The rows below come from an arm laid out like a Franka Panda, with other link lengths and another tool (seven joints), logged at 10 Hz.
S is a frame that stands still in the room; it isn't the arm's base.
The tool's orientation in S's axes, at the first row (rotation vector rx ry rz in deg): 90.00 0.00 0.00
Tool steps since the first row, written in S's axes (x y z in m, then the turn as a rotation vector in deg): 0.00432 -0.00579 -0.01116 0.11 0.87 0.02; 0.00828 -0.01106 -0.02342 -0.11 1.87 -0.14; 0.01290 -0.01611 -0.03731 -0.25 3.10 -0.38; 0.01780 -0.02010 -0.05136 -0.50 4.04 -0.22; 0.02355 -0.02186 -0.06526 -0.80 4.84 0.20; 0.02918 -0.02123 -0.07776 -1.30 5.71 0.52
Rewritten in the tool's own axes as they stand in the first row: 0.00432 -0.01116 0.00579 0.11 0.02 -0.87; 0.00828 -0.02342 0.01106 -0.11 -0.14 -1.87; 0.01290 -0.03731 0.01611 -0.25 -0.38 -3.10; 0.01780 -0.05136 0.02010 -0.50 -0.22 -4.04; 0.02355 -0.06526 0.02186 -0.80 0.20 -4.84; 0.02918 -0.07776 0.02123 -1.30 0.52 -5.71
